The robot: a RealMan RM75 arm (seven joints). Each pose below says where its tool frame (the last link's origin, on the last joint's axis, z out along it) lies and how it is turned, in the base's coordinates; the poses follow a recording.
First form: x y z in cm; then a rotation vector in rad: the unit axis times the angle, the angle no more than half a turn.
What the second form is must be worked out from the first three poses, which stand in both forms.
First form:
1: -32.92 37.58 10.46 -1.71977 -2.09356 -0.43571
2: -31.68 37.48 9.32 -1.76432 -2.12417 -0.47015
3: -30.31 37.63 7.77 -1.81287 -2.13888 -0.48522
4: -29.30 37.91 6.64 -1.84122 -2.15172 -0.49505
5: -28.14 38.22 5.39 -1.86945 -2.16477 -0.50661
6: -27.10 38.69 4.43 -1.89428 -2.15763 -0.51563
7: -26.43 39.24 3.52 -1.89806 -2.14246 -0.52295
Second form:
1: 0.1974 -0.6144 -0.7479 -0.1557 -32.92 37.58 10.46
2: 0.1694 -0.6208 -0.7474 -0.1654 -31.68 37.48 9.32
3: 0.1475 -0.6301 -0.7435 -0.1687 -30.31 37.63 7.77
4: 0.1330 -0.6348 -0.7418 -0.1707 -29.30 37.91 6.64
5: 0.1181 -0.6391 -0.7400 -0.1732 -28.14 38.22 5.39
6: 0.1120 -0.6453 -0.7350 -0.1756 -27.10 38.69 4.43
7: 0.1157 -0.6479 -0.7314 -0.1785 -26.43 39.24 3.52
